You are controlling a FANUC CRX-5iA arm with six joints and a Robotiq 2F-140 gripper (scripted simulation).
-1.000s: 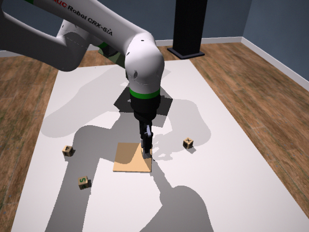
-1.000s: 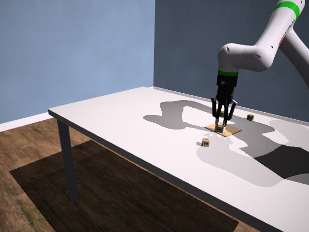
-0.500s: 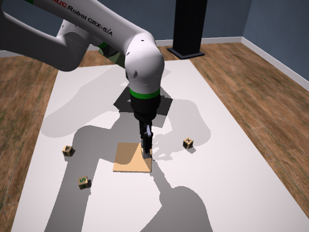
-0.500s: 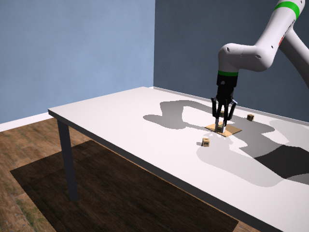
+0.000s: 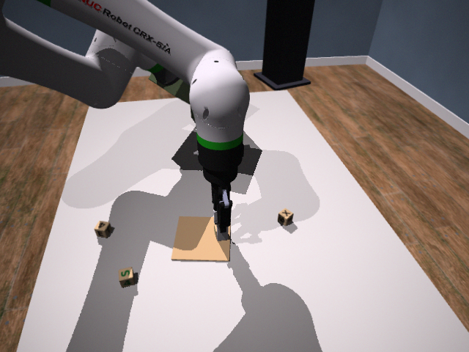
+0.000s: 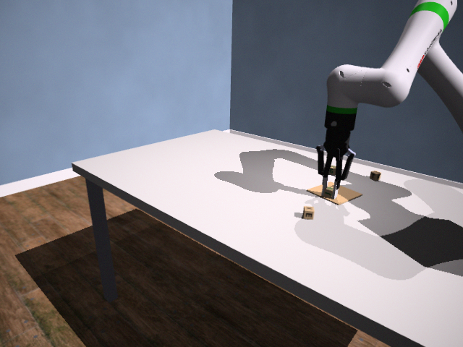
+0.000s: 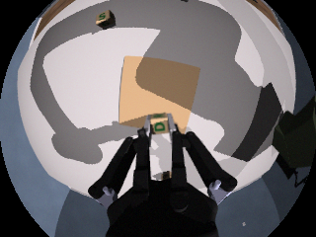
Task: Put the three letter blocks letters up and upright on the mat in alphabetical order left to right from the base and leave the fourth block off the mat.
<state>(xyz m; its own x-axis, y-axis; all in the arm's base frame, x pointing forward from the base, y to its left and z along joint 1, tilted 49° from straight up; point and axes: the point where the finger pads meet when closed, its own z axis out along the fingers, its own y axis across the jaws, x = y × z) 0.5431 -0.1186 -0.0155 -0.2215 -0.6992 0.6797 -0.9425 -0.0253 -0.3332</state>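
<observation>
Right now my hand is 10 mm past the mat, 50 mm to the left of it and 40 mm above it.
</observation>
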